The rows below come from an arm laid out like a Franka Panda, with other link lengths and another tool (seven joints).
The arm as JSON. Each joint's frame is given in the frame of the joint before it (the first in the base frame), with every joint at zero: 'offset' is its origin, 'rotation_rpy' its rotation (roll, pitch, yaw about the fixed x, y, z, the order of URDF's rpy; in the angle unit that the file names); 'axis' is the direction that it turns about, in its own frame. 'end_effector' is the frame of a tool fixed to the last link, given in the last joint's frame.
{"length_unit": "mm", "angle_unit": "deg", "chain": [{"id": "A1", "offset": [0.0, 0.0, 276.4], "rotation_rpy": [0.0, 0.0, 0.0], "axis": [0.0, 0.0, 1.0]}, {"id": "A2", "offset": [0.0, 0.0, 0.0], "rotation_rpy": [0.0, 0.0, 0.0], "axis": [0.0, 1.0, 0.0]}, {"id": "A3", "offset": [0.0, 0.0, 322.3], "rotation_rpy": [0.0, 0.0, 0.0], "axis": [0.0, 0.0, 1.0]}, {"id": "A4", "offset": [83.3, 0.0, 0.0], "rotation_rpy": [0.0, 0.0, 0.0], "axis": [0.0, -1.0, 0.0]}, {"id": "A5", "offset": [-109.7, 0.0, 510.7], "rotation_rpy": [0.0, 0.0, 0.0], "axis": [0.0, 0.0, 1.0]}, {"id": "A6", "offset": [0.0, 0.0, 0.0], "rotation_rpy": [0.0, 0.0, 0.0], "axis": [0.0, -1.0, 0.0]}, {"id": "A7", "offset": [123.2, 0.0, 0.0], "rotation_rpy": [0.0, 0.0, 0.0], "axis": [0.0, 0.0, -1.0]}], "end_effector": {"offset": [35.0, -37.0, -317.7], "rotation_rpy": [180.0, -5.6, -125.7]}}
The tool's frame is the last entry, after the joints.
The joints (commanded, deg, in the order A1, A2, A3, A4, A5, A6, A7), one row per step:
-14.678, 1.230, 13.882, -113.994, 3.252, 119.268, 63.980
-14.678, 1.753, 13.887, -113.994, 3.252, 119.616, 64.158
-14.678, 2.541, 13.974, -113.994, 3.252, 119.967, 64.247
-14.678, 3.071, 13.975, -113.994, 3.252, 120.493, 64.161
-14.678, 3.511, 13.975, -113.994, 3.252, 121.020, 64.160
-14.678, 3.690, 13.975, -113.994, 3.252, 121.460, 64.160
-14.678, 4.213, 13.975, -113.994, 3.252, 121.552, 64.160
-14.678, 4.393, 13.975, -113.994, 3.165, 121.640, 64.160
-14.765, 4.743, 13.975, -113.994, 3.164, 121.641, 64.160
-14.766, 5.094, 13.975, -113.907, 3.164, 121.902, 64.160
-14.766, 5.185, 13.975, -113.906, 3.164, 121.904, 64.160
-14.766, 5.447, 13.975, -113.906, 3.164, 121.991, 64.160
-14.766, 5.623, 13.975, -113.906, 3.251, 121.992, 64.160
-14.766, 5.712, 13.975, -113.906, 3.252, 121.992, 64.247
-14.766, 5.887, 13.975, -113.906, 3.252, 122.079, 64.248
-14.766, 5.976, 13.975, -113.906, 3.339, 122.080, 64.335
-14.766, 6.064, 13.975, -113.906, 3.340, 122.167, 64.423
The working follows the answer.
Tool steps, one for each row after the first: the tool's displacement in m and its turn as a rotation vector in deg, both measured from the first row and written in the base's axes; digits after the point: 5 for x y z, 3 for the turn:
0.00075, 0.00027, -0.00574, 0.132, 0.168, -0.192
0.00105, 0.00171, -0.01478, 0.327, 0.585, -0.215
0.00283, 0.00181, -0.02025, 0.435, 0.569, -0.161
0.00471, 0.00188, -0.02460, 0.527, 0.469, -0.193
0.00668, 0.00183, -0.02588, 0.556, 0.203, -0.220
0.00596, 0.00212, -0.03224, 0.684, 0.617, -0.228
0.00602, 0.00187, -0.03426, 0.649, 0.704, -0.194
0.00510, 0.00098, -0.03864, 0.737, 1.041, -0.282
0.00633, 0.00107, -0.04154, 0.814, 1.034, -0.302
0.00612, 0.00113, -0.04266, 0.837, 1.119, -0.302
0.00592, 0.00128, -0.04576, 0.900, 1.285, -0.309
0.00544, 0.00173, -0.04801, 1.021, 1.454, -0.352
0.00513, 0.00183, -0.04912, 1.049, 1.546, -0.439
0.00513, 0.00192, -0.05113, 1.090, 1.629, -0.447
0.00480, 0.00234, -0.05228, 1.194, 1.719, -0.576
0.00496, 0.00240, -0.05320, 1.218, 1.723, -0.671

Tool pose at each row, in the base's axes (x y z in m, rotation vector in deg; rounded; the steps above come from the unrounded poses):
0.72492, -0.04436, 0.16711, -18.295, -177.194, -6.334
0.72567, -0.04409, 0.16137, -18.581, -176.983, -6.509
0.72597, -0.04265, 0.15233, -18.590, -176.537, -6.728
0.72776, -0.04255, 0.14687, -18.503, -176.543, -6.897
0.72963, -0.04248, 0.14251, -18.554, -176.623, -7.058
0.73160, -0.04253, 0.14123, -18.608, -176.878, -7.156
0.73088, -0.04224, 0.13488, -18.596, -176.447, -7.271
0.73094, -0.04249, 0.13285, -18.540, -176.371, -7.199
0.73002, -0.04338, 0.12848, -18.657, -176.013, -7.269
0.73126, -0.04329, 0.12557, -18.686, -176.005, -7.390
0.73104, -0.04323, 0.12445, -18.682, -175.917, -7.408
0.73084, -0.04308, 0.12135, -18.682, -175.741, -7.471
0.73036, -0.04263, 0.11911, -18.735, -175.549, -7.623
0.73005, -0.04253, 0.11799, -18.864, -175.443, -7.651
0.73005, -0.04244, 0.11598, -18.871, -175.353, -7.696
0.72972, -0.04202, 0.11483, -19.061, -175.230, -7.840
0.72989, -0.04195, 0.11391, -19.205, -175.209, -7.879

